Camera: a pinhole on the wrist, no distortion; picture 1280 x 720 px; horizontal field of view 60.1 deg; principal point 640.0 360.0 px. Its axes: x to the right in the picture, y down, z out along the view. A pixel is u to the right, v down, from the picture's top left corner.
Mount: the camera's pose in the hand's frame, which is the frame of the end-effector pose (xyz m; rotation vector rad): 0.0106 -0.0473 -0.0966 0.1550 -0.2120 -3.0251
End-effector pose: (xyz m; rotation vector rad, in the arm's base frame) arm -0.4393 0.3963 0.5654 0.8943 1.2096 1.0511
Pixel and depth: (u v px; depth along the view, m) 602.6 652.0 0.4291
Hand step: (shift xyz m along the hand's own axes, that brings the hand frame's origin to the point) -0.0107 -0.1000 0.3438
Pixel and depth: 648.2 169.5 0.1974
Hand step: -0.0156 0.0123 0.0928
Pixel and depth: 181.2 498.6 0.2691
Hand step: 0.0950 -0.0322 0.1838
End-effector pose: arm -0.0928 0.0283 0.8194 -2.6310 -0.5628 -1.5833
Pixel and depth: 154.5 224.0 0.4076
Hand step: 0.1384 0.0764 0.3145
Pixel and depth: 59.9 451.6 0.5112
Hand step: 0.2243 0.0091 0.4383
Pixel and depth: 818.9 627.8 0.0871
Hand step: -0.0108 -0.0580 -0.0091
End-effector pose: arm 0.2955 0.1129 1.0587 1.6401 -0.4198 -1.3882
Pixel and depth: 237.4 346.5 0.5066
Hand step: 0.1373 0.0469 0.4189
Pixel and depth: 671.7 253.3 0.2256
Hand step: -0.0224 0.0035 0.1219
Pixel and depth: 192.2 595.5 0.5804
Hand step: 0.1919 -0.0653 0.5151
